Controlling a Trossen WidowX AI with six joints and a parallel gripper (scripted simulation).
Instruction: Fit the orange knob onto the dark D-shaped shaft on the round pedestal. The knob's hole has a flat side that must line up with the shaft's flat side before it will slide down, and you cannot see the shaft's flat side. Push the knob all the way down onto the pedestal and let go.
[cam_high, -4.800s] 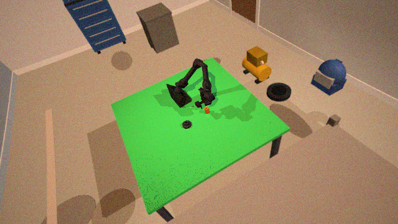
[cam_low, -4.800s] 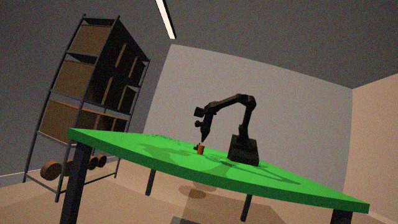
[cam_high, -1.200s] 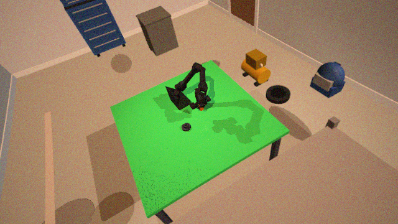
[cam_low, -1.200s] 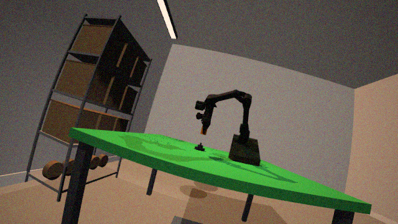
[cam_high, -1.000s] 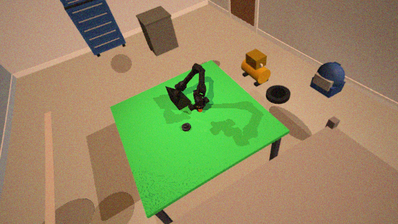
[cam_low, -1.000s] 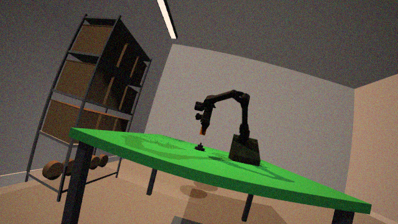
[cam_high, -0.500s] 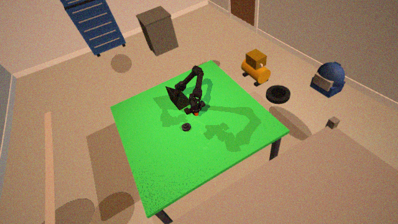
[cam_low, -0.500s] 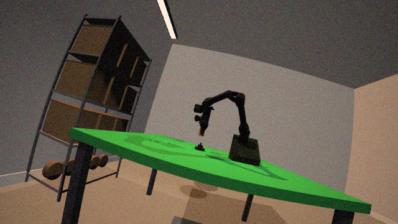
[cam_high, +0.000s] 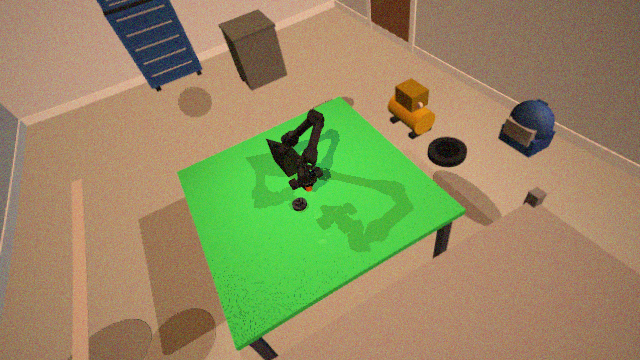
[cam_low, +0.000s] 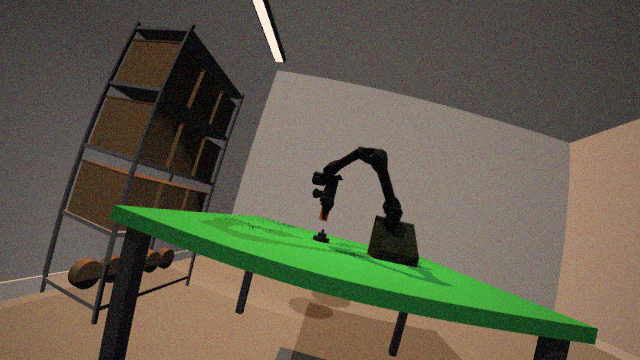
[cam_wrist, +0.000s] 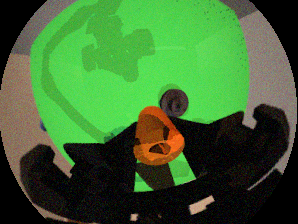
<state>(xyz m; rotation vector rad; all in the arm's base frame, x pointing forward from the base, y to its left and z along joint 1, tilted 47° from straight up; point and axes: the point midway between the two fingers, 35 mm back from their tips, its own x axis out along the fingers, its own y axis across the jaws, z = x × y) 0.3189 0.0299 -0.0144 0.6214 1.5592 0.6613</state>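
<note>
Now: the short shaft 1 cm behind my gripper tip, 8 cm to the right of it and 8 cm below it. Also, from my gripper tip: orange knob (2 cm above).
</note>
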